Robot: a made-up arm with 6 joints. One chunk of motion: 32 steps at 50 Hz.
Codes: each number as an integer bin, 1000 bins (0 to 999) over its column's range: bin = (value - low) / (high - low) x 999, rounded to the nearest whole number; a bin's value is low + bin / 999 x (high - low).
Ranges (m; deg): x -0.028..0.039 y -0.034..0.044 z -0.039..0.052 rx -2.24..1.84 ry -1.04..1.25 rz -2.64..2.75
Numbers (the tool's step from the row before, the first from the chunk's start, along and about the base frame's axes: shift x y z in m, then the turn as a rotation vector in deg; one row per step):
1: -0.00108 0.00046 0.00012 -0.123 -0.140 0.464
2: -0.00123 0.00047 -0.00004 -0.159 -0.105 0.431
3: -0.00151 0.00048 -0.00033 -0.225 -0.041 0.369
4: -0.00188 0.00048 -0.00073 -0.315 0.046 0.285
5: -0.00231 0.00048 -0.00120 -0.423 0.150 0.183
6: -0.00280 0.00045 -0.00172 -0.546 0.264 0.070
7: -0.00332 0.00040 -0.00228 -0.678 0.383 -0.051
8: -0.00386 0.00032 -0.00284 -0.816 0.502 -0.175
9: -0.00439 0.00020 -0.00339 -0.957 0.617 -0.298
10: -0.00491 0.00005 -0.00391 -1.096 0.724 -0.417
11: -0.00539 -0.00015 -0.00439 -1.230 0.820 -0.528
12: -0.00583 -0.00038 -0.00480 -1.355 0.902 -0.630
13: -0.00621 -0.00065 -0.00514 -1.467 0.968 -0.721
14: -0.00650 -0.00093 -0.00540 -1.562 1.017 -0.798
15: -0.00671 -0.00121 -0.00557 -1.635 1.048 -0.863
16: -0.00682 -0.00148 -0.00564 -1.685 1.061 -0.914
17: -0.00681 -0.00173 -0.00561 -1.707 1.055 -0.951
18: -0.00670 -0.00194 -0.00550 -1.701 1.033 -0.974
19: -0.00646 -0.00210 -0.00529 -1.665 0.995 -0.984
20: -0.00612 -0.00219 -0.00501 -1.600 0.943 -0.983
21: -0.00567 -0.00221 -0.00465 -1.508 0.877 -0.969
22: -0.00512 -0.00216 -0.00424 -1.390 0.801 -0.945
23: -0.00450 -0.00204 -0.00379 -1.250 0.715 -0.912
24: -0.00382 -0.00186 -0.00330 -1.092 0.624 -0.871
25: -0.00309 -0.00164 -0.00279 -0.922 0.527 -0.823
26: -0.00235 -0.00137 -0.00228 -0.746 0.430 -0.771
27: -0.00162 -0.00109 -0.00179 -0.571 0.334 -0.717
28: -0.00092 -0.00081 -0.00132 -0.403 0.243 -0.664
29: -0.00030 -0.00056 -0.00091 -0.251 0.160 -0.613
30: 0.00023 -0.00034 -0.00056 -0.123 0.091 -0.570
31: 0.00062 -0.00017 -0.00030 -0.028 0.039 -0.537
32: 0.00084 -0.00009 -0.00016 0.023 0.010 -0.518
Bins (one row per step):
1: 401 441 429 518 393 575
2: 399 441 428 510 408 569
3: 395 442 425 493 436 558
4: 389 442 420 471 474 542
5: 383 442 415 445 519 523
6: 376 441 409 415 569 502
7: 368 441 403 382 621 480
8: 360 440 397 349 673 457
9: 352 438 391 314 723 434
10: 344 436 385 280 770 412
11: 337 434 380 247 811 391
12: 331 431 375 217 847 373
13: 325 427 372 189 876 356
14: 321 424 369 166 897 341
15: 317 420 367 148 911 329
16: 316 417 366 136 917 320
17: 316 413 367 131 914 313
18: 318 411 368 132 904 309
19: 321 409 370 141 888 307
20: 326 407 373 157 865 307
21: 333 407 377 179 836 310
22: 341 408 382 208 803 314
23: 350 409 387 242 766 320
24: 361 412 392 281 726 328
25: 371 414 398 323 684 337
26: 382 418 403 366 641 346
27: 393 422 408 409 599 356
28: 404 425 414 450 560 366
29: 413 428 418 487 523 376
30: 421 431 422 518 493 384
31: 427 433 425 542 471 390
32: 430 434 426 554 458 393

